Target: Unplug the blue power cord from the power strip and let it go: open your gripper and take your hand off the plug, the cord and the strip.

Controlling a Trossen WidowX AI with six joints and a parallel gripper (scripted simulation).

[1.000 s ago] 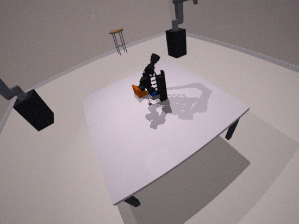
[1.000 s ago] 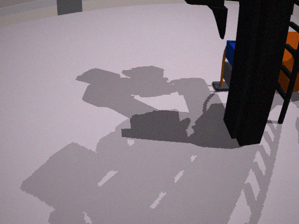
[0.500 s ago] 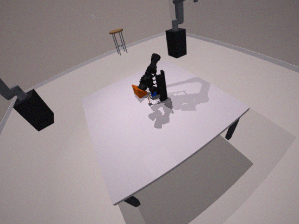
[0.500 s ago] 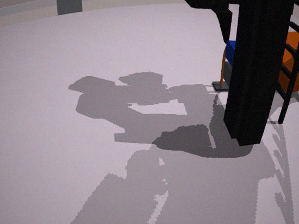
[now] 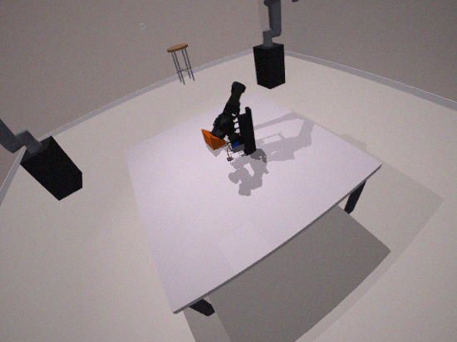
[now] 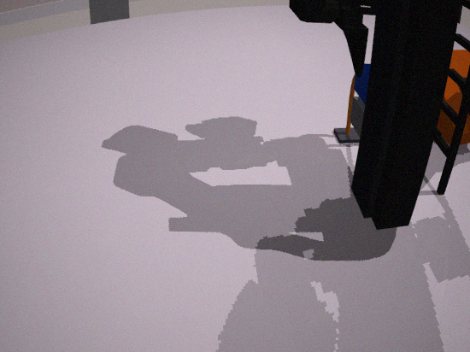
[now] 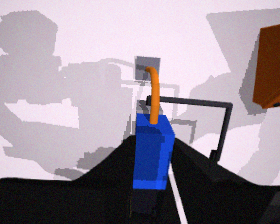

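The blue plug lies 3 cm to the left of my gripper tip. Also, from my gripper tip: power strip (2 cm ahead, 10 cm to the left, 2 cm above).
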